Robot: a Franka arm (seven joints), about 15 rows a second.
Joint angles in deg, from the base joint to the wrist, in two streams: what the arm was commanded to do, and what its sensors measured. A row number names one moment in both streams.
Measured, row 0: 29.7, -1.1, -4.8, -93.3, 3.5, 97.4, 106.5
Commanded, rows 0 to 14: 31.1, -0.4, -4.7, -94.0, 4.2, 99.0, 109.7; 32.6, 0.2, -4.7, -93.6, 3.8, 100.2, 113.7; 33.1, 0.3, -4.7, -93.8, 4.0, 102.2, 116.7; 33.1, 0.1, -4.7, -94.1, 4.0, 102.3, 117.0; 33.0, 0.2, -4.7, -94.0, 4.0, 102.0, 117.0; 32.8, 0.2, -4.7, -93.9, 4.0, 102.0, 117.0; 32.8, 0.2, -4.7, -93.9, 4.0, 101.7, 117.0; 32.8, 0.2, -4.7, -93.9, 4.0, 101.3, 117.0; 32.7, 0.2, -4.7, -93.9, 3.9, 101.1, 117.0; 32.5, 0.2, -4.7, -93.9, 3.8, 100.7, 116.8; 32.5, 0.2, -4.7, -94.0, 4.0, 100.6, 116.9; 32.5, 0.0, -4.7, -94.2, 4.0, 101.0, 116.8; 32.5, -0.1, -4.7, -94.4, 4.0, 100.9, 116.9; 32.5, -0.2, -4.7, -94.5, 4.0, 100.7, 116.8; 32.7, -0.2, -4.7, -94.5, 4.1, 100.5, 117.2
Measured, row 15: 33.2, 0.6, -5.1, -93.5, 3.5, 101.0, 116.3
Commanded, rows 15 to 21: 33.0, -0.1, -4.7, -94.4, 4.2, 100.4, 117.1; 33.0, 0.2, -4.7, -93.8, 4.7, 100.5, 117.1; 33.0, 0.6, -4.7, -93.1, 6.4, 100.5, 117.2; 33.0, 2.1, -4.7, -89.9, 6.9, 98.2, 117.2; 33.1, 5.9, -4.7, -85.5, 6.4, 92.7, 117.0; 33.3, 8.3, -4.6, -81.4, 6.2, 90.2, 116.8; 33.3, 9.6, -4.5, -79.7, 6.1, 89.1, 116.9
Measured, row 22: 33.4, 3.6, -4.8, -88.0, 5.7, 93.4, 116.3
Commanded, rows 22 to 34: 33.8, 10.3, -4.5, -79.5, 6.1, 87.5, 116.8; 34.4, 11.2, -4.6, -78.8, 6.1, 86.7, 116.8; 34.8, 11.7, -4.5, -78.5, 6.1, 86.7, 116.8; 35.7, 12.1, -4.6, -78.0, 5.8, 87.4, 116.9; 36.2, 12.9, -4.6, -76.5, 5.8, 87.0, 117.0; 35.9, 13.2, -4.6, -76.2, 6.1, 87.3, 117.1; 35.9, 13.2, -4.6, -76.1, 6.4, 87.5, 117.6; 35.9, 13.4, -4.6, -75.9, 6.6, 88.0, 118.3; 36.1, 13.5, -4.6, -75.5, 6.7, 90.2, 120.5; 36.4, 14.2, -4.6, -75.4, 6.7, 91.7, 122.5; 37.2, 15.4, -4.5, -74.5, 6.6, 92.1, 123.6; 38.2, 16.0, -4.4, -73.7, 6.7, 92.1, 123.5; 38.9, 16.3, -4.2, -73.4, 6.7, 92.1, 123.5
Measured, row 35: 37.4, 13.8, -4.4, -76.5, 6.1, 92.1, 121.7
